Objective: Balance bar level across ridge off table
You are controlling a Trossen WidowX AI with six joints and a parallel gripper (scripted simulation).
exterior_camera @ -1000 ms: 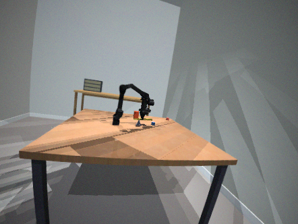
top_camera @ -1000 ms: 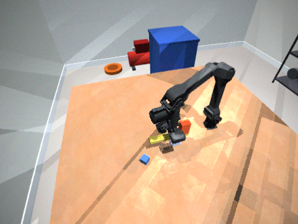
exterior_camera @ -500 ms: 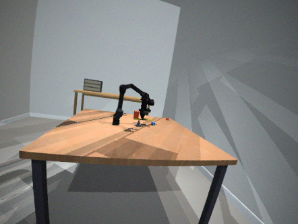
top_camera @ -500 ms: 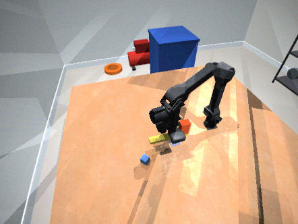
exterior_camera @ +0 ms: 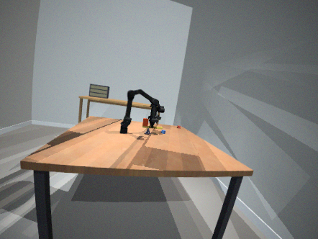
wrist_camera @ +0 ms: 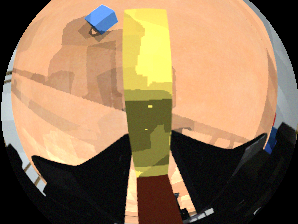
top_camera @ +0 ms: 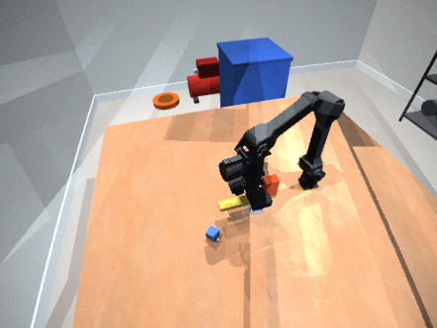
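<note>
The dark ridge lies 3 cm behind my gripper tip and 4 cm below it. From my gripper tip the other things lie so: small red piece (47 cm ahead, 44 cm to the left, 5 cm below); small blue cube (15 cm ahead, 7 cm to the left, 5 cm below).
</note>
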